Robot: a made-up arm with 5 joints.
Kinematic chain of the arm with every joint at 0, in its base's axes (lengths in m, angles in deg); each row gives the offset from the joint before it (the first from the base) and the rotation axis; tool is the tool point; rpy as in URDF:
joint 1: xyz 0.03 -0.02 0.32 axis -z
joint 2: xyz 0.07 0 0.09 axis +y
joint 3: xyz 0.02 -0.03 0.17 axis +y
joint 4: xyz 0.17 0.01 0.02 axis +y
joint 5: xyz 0.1 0 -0.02 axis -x
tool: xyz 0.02 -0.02 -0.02 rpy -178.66 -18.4 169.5
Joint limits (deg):
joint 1: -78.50..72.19
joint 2: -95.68..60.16
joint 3: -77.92..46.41
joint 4: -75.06..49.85
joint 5: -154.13..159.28
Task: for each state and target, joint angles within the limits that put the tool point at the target. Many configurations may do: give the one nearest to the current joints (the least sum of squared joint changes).
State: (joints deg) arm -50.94 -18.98 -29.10 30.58 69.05
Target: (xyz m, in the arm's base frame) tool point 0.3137 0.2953 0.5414
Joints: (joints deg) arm -54.20 19.19 -22.45 25.12 69.75
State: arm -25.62 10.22 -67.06 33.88 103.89
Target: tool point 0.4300 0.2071 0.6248
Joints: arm -33.84 39.04 -63.68 23.80 105.11
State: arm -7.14 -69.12 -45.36 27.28 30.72
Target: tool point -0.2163 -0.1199 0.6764
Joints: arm -11.77 -81.21 -55.86 21.31 32.10
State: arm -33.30 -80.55 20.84 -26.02 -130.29
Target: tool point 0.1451 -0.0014 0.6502
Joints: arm -5.22 -83.70 45.86 -15.12 -127.71
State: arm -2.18 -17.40 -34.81 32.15 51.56
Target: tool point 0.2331 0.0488 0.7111
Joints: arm -31.71 -29.81 -23.77 47.35 48.76
